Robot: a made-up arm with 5 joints.
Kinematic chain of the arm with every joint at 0, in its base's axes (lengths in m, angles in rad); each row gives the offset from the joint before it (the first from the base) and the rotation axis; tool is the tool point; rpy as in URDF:
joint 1: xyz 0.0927 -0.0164 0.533 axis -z
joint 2: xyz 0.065 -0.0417 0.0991 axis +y
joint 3: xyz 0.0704 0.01 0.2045 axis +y
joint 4: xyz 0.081 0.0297 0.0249 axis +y
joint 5: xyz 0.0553 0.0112 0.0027 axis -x
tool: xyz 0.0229 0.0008 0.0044 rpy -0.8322 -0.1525 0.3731
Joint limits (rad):
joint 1: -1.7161..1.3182
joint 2: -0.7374..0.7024
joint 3: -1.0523..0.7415
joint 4: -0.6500..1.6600
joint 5: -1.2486..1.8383
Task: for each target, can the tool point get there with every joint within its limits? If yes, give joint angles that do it. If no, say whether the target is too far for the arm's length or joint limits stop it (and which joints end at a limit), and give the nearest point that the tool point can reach.
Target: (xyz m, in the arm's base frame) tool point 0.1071 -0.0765 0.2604
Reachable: no: joint limits stop it (at a limit: joint 1, joint 2, joint 3) | nearest point 0.1624 -0.2543 0.5968 | short by 0.385 m
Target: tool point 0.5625 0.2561 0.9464
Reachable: no: too far | nearest point 0.4233 0.1754 0.8406 | short by 0.193 m
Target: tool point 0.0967 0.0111 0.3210
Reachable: no: joint limits stop it (at a limit: joint 2, joint 3) | nearest point 0.1271 0.2200 0.6027 | short by 0.352 m
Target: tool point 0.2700 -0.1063 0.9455
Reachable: yes | joints 0.5375 -0.2857 -0.3406 0.2859 1.1310
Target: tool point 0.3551 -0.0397 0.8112
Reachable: yes | joints 0.1276 -0.0480 0.0407 0.8565 0.0697
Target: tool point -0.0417 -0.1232 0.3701
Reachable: no: joint limits stop it (at a limit: joint 1, joint 2, joint 3, joint 5) | nearest point 0.1577 -0.2470 0.6023 | short by 0.330 m
